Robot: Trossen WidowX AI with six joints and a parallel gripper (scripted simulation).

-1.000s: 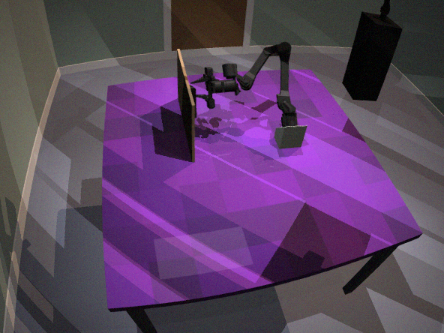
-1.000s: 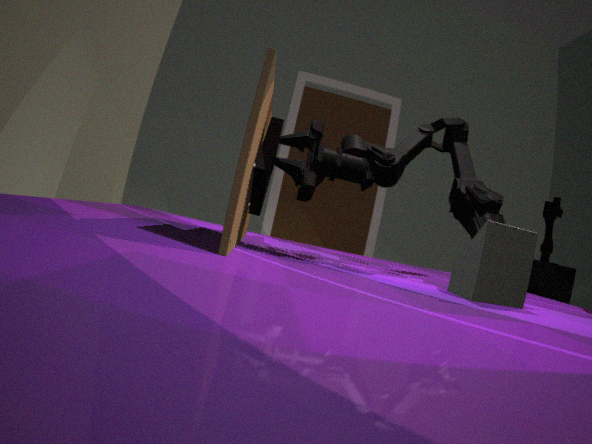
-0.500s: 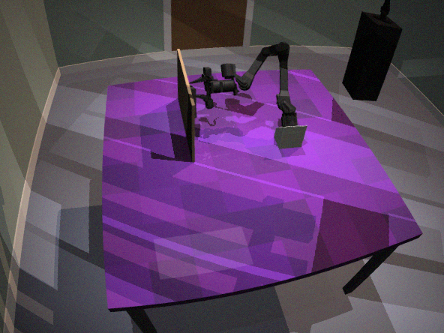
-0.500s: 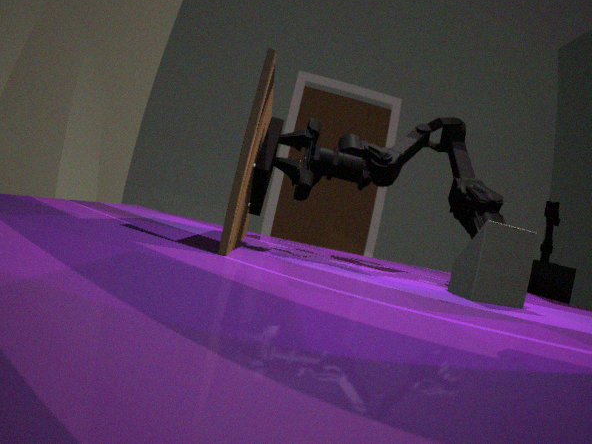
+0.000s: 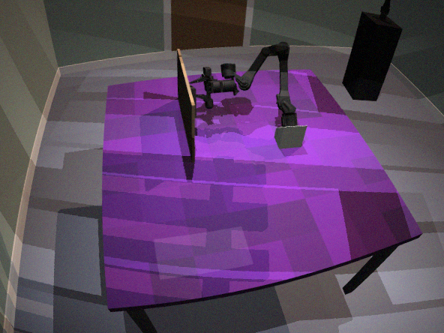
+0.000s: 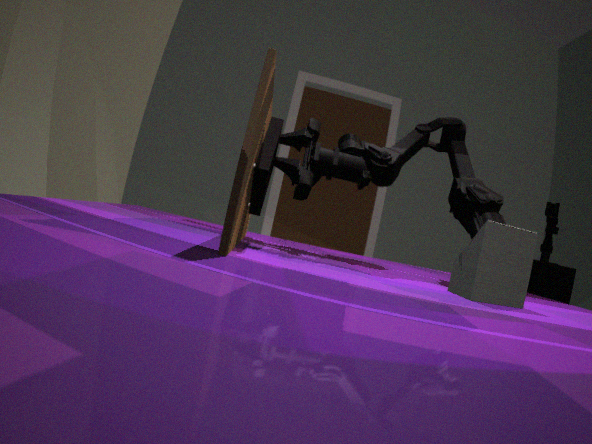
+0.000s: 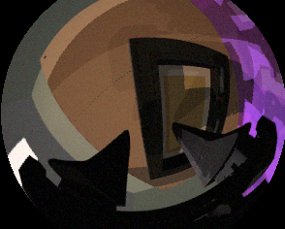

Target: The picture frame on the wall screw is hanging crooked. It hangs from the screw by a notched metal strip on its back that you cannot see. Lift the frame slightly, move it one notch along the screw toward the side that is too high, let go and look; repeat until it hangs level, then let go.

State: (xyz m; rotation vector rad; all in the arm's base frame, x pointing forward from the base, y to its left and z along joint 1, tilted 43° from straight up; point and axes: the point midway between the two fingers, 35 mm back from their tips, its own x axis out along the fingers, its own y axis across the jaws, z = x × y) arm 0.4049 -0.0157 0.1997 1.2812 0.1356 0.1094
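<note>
The dark picture frame is 2 cm to the left of my gripper tip and 5 cm below it. The rest, counted from my gripper tip: wooden wall panel 1 cm ahead, 1 cm to the left, 5 cm below.
</note>
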